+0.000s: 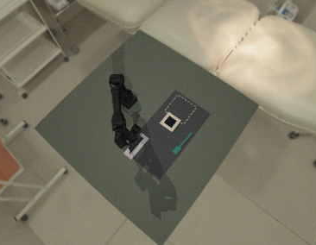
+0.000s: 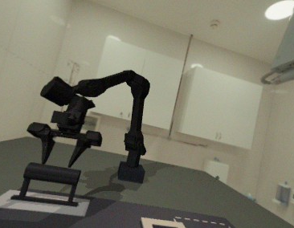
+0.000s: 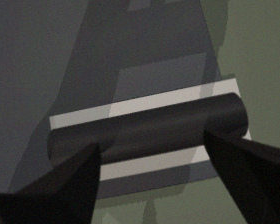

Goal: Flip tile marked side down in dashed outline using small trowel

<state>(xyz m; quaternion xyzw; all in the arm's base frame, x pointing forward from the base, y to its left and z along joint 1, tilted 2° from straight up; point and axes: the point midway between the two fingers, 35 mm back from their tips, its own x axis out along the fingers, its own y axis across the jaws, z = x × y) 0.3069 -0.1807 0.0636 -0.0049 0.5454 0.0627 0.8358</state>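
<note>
My gripper tip is now 250 mm to the right of the dark grey mat, 110 mm above it and 70 mm short of it. Also, from my gripper tip: teal trowel (260 mm to the left, 210 mm ahead, 90 mm below); tan tile (320 mm to the left, 90 mm below, 30 mm ahead).
</note>
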